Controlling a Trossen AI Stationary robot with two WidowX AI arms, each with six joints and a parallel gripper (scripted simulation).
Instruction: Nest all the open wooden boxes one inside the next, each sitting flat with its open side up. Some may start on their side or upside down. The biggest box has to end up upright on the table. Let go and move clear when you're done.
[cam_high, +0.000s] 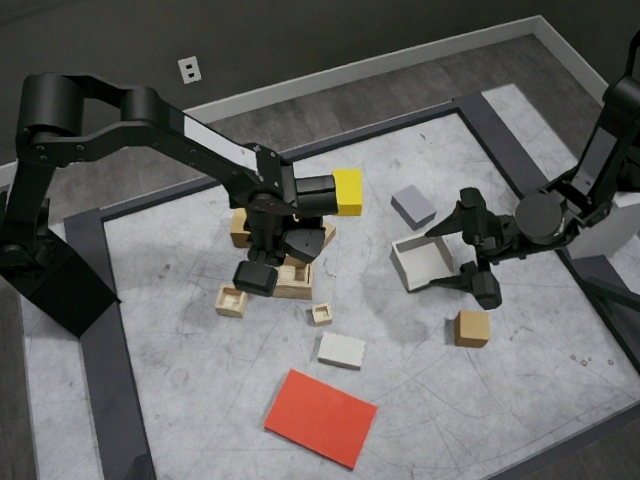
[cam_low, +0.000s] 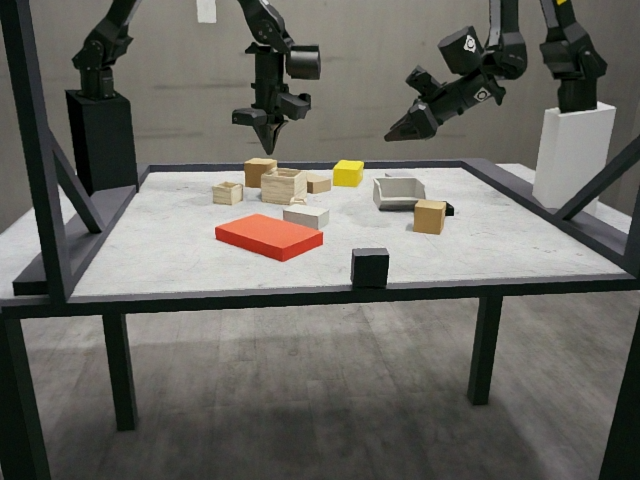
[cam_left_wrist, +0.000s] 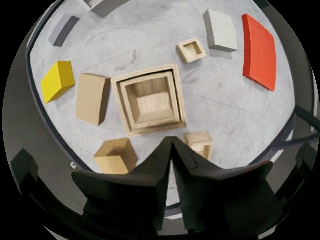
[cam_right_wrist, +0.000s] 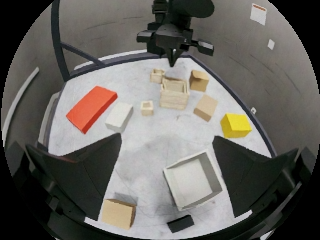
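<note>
My right gripper is now 150 mm above the white tray and 70 mm short of it. From my right hand the other things lie so: black block 170 mm below, 100 mm to the right, 30 mm ahead; then grey block 200 mm ahead, 160 mm below, 20 mm to the right; then white block 180 mm to the left, 170 mm below, 80 mm behind.
</note>
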